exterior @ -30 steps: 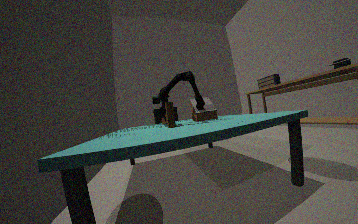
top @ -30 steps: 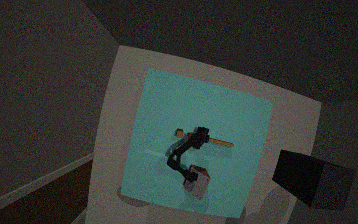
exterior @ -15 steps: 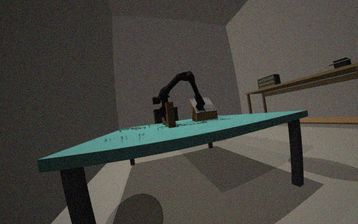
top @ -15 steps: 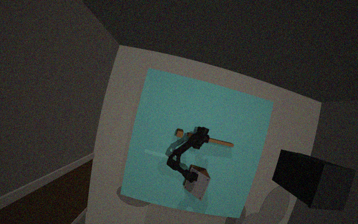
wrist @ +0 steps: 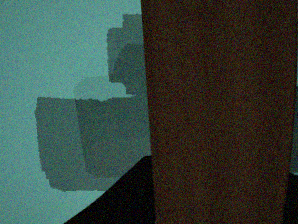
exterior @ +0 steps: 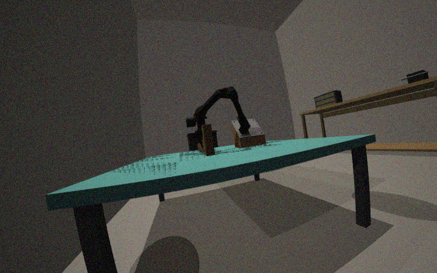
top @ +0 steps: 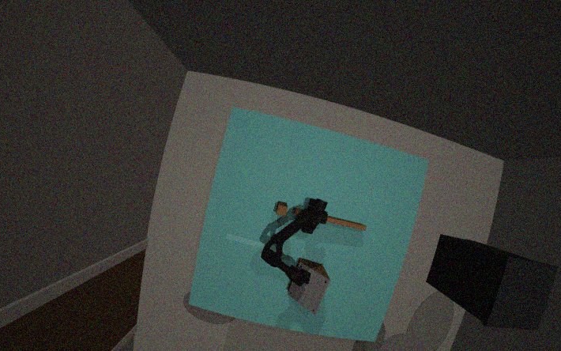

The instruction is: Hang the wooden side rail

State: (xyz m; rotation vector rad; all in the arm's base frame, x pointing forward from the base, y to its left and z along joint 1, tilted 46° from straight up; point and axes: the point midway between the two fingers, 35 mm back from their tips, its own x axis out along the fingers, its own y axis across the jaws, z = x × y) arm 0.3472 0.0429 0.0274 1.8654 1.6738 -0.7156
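Now: gripper tip 16 cm to the right of the headboard post and 4 cm below it.
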